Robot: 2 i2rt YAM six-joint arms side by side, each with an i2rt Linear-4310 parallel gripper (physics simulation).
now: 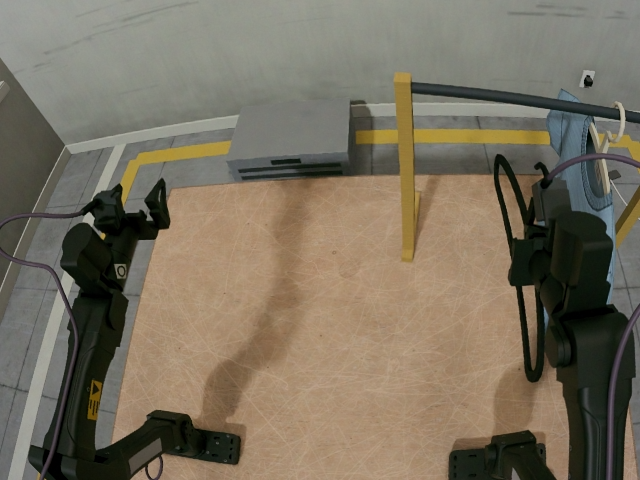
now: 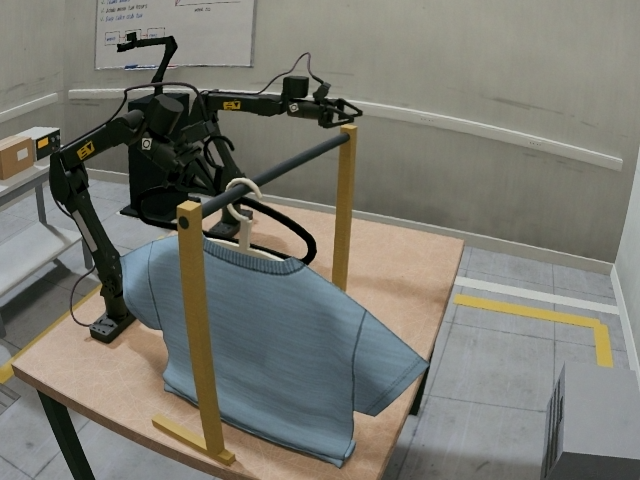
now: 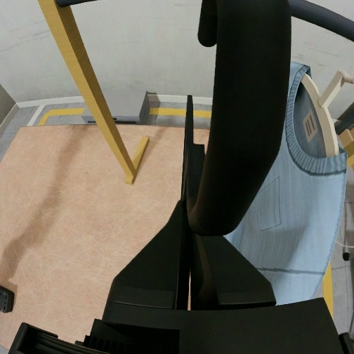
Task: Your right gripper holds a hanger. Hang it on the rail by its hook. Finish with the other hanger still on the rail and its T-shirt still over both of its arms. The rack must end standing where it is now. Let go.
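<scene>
My right gripper [image 1: 529, 219] [image 2: 209, 180] [image 3: 186, 206] is shut on a black hanger [image 1: 534, 376] [image 2: 311, 243] [image 3: 250, 125]. The hanger is a bare loop, held on the arms' side of the rail [image 1: 480, 94] [image 2: 305, 157] [image 3: 325, 20]; its hook is off the rail. The fingers partly hide where they grip it. A cream hanger [image 1: 620, 116] [image 2: 247, 235] [image 3: 322, 117] hangs by its hook on the rail. Its blue T-shirt [image 1: 573, 139] [image 2: 268, 320] [image 3: 310, 210] hangs over its arms, beside the black hanger. My left gripper [image 1: 157, 211] [image 2: 351, 114] is open and empty.
The rack's yellow wooden posts [image 1: 405, 180] [image 2: 193, 310] [image 3: 85, 75] stand upright on the tan table top [image 1: 336, 310] [image 2: 413, 263] [image 3: 50, 175]. A grey box [image 1: 294, 129] [image 2: 599, 413] stands on the floor beyond the table.
</scene>
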